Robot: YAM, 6 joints.
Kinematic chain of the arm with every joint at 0, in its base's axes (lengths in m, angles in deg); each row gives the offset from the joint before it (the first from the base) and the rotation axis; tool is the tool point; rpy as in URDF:
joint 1: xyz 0 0 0.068 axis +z
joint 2: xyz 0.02 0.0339 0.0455 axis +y
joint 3: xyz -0.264 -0.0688 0 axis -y
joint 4: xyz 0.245 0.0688 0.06 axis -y
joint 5: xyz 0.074 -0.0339 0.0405 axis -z
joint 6: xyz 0.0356 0 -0.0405 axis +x
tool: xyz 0 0 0 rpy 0 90 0
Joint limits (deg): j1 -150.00..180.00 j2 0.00..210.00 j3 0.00..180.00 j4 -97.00..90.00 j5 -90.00..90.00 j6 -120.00..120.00
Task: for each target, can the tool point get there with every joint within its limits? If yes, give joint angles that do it. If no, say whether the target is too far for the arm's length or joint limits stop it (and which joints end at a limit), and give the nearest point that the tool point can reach.
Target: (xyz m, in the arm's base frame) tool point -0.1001 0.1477 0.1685
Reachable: yes | joints 127.22 49.97 14.91 4.22 15.66 40.69
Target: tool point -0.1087 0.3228 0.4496
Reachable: yes | joints 113.63 98.53 117.94 -61.77 56.90 93.54
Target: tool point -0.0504 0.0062 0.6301
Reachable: yes | joints -13.27 50.81 125.92 -41.90 8.96 97.47
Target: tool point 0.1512 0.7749 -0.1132
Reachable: no: too far | nearest point 0.1188 0.6088 -0.0634 | short by 0.176 m
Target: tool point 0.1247 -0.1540 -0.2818
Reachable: yes | joints -56.55 190.62 73.40 14.11 -32.56 50.42
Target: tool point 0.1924 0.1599 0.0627
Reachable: yes | joints 40.29 100.46 23.36 26.21 3.99 -62.44
